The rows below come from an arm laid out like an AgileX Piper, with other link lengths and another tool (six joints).
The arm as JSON. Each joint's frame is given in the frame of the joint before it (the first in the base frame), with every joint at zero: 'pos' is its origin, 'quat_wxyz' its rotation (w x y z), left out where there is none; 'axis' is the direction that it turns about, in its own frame. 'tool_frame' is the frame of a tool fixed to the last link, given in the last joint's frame.
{
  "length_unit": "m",
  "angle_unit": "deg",
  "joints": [
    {
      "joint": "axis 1",
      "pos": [
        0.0,
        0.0,
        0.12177
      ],
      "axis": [
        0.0,
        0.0,
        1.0
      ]
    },
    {
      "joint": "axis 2",
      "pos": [
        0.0,
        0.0,
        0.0
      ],
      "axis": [
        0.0,
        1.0,
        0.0
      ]
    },
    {
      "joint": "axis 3",
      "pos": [
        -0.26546,
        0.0,
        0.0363
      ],
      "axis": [
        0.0,
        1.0,
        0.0
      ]
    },
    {
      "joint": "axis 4",
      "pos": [
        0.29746,
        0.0,
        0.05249
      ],
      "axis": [
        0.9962,
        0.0,
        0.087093
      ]
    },
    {
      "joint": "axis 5",
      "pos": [
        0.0,
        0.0,
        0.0
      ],
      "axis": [
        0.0,
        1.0,
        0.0
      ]
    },
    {
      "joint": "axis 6",
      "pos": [
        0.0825,
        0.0,
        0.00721
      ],
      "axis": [
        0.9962,
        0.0,
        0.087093
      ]
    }
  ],
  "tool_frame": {
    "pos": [
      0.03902,
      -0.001,
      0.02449
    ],
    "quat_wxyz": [
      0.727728,
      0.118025,
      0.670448,
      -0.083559
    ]
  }
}
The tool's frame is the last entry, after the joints.
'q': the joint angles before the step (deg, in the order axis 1, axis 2, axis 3, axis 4, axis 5, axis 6). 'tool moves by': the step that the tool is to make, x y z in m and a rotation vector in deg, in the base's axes. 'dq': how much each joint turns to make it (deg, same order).
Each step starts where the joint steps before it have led.
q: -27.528 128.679 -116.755 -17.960 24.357 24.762
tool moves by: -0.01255 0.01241 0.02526 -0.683 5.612 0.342
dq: 0.853 -3.908 0.002 0.340 8.422 -3.924
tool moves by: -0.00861 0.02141 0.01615 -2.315 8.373 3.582
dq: 1.728 -3.141 0.000 0.220 8.716 -7.515
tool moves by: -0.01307 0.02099 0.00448 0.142 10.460 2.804
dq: 1.711 -2.390 -0.001 0.261 11.113 -6.412
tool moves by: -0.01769 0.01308 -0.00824 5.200 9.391 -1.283
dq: 0.677 -1.067 0.001 1.859 11.838 -1.570
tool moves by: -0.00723 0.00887 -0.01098 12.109 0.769 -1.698
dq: -1.421 0.001 -0.001 10.790 5.565 0.000
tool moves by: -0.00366 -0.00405 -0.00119 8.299 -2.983 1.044
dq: -2.842 0.001 -0.003 10.181 0.902 -3.515
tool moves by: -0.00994 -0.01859 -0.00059 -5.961 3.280 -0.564
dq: -0.981 0.000 0.001 -6.477 0.215 -0.879
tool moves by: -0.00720 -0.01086 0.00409 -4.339 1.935 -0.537
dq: -0.450 -0.391 0.001 -4.657 0.047 -0.241
